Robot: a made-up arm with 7 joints.
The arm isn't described. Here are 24 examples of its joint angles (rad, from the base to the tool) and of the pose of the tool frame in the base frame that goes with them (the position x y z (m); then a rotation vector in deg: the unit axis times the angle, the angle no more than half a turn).
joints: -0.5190 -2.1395 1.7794 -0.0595 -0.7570 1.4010 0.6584
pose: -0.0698 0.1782 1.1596 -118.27 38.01 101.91
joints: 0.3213 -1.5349 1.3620 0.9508 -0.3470 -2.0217 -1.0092
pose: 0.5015 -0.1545 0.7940 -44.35 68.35 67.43
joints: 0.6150 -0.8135 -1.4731 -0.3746 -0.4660 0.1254 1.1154
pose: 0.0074 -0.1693 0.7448 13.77 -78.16 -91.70
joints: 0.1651 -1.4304 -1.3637 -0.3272 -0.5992 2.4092 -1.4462
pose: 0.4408 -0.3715 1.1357 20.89 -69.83 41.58
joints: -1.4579 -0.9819 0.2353 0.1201 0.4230 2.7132 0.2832
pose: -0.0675 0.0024 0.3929 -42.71 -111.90 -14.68
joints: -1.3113 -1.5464 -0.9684 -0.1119 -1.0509 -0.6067 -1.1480
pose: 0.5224 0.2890 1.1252 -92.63 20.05 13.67
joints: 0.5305 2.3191 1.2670 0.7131 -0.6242 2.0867 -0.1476
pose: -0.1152 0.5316 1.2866 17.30 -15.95 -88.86
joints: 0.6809 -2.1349 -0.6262 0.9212 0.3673 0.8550 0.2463
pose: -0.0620 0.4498 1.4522 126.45 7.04 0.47
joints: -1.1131 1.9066 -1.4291 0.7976 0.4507 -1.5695 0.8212
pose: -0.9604 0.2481 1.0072 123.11 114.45 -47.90
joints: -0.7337 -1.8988 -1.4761 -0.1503 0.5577 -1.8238 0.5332
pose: 0.8524 -0.1080 1.6209 -19.77 0.32 68.03
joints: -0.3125 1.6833 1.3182 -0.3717 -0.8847 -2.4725 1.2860
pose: -0.3670 0.1502 0.9737 21.05 -75.92 -43.53
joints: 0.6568 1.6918 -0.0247 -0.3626 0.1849 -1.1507 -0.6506
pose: 0.6734 0.6228 1.1298 104.31 -83.53 26.67
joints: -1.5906 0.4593 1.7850 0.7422 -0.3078 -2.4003 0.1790
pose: -0.5694 0.1502 1.2701 -45.45 -43.17 -59.35
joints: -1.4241 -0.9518 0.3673 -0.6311 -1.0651 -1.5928 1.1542
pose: -0.1445 -0.0989 1.1170 30.88 147.49 -72.20
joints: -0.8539 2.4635 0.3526 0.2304 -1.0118 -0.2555 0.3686
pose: 0.0095 0.4770 1.2262 -142.37 -73.86 -42.42
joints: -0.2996 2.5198 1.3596 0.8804 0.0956 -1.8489 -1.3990
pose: 0.5558 0.2567 1.2455 83.74 -118.89 -31.56
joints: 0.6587 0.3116 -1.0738 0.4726 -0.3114 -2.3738 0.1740
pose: 0.3071 0.0073 0.1241 102.11 -54.05 -12.68
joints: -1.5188 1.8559 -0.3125 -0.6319 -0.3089 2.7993 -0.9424
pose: 0.3824 0.6033 1.4342 -76.16 26.29 96.57
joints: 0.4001 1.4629 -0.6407 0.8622 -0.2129 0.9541 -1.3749
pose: 0.5993 0.6882 0.6555 -97.10 69.26 -16.77
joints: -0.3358 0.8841 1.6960 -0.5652 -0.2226 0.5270 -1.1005
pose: -0.2051 0.0502 1.0203 26.24 -67.91 59.08
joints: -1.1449 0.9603 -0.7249 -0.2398 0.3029 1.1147 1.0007
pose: -0.3849 0.4283 0.8066 25.89 45.77 -27.30
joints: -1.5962 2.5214 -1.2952 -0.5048 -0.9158 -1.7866 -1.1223
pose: -0.0598 0.4410 1.4755 -67.27 -97.01 72.49
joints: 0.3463 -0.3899 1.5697 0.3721 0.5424 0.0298 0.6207
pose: 0.4337 0.4358 0.4521 29.85 -24.39 80.64
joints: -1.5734 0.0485 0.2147 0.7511 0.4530 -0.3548 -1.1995
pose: 0.0218 0.2551 0.6258 -21.29 -49.32 79.79
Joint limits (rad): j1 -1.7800..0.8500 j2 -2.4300..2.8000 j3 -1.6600..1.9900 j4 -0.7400..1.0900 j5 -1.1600..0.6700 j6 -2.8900..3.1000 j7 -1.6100..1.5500
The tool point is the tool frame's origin. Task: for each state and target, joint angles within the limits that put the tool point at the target. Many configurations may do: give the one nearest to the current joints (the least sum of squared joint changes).
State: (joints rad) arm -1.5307 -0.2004 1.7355 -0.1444 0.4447 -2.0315 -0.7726
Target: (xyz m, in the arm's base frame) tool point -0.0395 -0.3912 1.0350
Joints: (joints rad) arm -1.7800 -0.6191 1.9900 -0.4505 0.0093 -1.6275 -1.1057
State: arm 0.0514 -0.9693 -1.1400 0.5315 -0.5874 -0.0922 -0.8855
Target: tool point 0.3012 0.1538 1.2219
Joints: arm 0.0346 -1.7411 -0.7824 0.0682 -0.7008 0.2451 -0.5489
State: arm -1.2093 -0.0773 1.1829 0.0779 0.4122 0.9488 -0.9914
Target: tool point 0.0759 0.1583 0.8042
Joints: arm -1.1245 -0.7100 0.8128 0.3852 -0.1421 0.3561 -0.5056
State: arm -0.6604 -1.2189 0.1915 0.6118 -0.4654 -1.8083 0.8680
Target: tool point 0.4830 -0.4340 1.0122
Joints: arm -0.3954 -1.3704 -0.0112 0.7728 -0.3880 -1.7558 0.8125
